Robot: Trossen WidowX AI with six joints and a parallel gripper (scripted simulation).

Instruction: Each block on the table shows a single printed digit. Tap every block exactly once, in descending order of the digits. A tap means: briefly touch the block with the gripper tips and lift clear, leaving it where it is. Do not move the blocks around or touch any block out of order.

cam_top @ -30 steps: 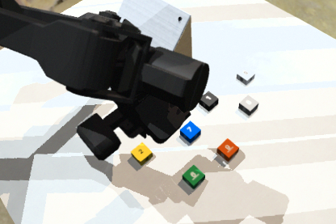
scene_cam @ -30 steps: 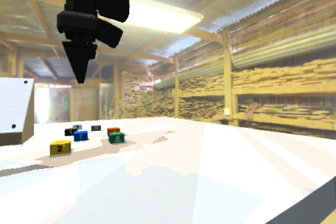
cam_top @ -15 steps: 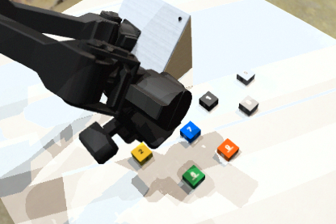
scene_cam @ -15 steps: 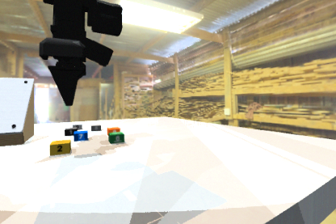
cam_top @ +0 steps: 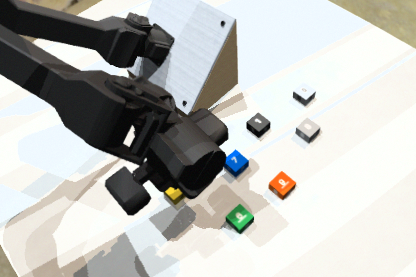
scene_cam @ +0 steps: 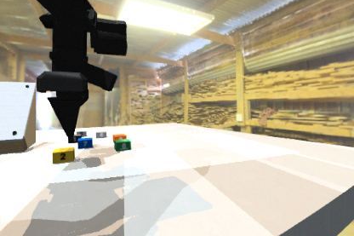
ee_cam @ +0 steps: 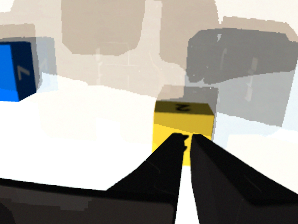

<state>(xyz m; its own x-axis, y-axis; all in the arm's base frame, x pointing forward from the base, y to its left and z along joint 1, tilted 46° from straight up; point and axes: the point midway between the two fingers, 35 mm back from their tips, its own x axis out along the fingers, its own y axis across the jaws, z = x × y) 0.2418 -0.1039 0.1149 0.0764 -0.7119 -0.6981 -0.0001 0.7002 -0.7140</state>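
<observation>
Right now my gripper tip is 1 cm past the yellow block and 3 cm above it. Also, from my gripper tip: blue block (2 cm ahead, 11 cm to the left, 3 cm below); then green block (10 cm ahead, 4 cm to the left, 3 cm below); then orange block (11 cm ahead, 13 cm to the left, 3 cm below).
</observation>
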